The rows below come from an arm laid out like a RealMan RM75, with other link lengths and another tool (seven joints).
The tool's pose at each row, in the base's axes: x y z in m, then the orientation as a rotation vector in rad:
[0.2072 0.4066 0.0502 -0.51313 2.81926 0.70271]
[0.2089 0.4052 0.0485 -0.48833 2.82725 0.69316]
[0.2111 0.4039 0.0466 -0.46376 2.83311 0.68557]
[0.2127 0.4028 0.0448 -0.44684 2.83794 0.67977]
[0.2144 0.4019 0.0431 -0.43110 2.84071 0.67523]
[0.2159 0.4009 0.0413 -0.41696 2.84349 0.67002]
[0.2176 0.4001 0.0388 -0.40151 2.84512 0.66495]
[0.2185 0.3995 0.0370 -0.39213 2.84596 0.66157]
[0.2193 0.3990 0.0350 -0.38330 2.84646 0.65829]
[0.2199 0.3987 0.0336 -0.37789 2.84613 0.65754]
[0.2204 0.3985 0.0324 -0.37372 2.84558 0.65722]
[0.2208 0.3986 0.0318 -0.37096 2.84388 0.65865]
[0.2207 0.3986 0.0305 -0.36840 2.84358 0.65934]
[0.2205 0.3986 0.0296 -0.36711 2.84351 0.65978]
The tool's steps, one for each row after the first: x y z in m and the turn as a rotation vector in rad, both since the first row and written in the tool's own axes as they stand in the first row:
[-0.0007 -0.0025 0.0010 0.00881 -0.00128 0.01649]
[-0.0019 -0.0052 0.0022 0.01622 -0.00405 0.03243]
[-0.0026 -0.0075 0.0034 0.02169 -0.00516 0.04362]
[-0.0034 -0.0096 0.0046 0.02618 -0.00761 0.05361]
[-0.0041 -0.0117 0.0058 0.03097 -0.00957 0.06256]
[-0.0047 -0.0140 0.0078 0.03578 -0.01289 0.07200]
[-0.0049 -0.0156 0.0092 0.03890 -0.01503 0.07767]
[-0.0050 -0.0172 0.0107 0.04191 -0.01730 0.08291]
[-0.0051 -0.0182 0.0119 0.04289 -0.01916 0.08607]
[-0.0052 -0.0191 0.0129 0.04348 -0.02085 0.08844]
[-0.0054 -0.0194 0.0135 0.04276 -0.02307 0.08978]
[-0.0050 -0.0199 0.0146 0.04251 -0.02399 0.09135]
[-0.0046 -0.0202 0.0154 0.04232 -0.02437 0.09218]

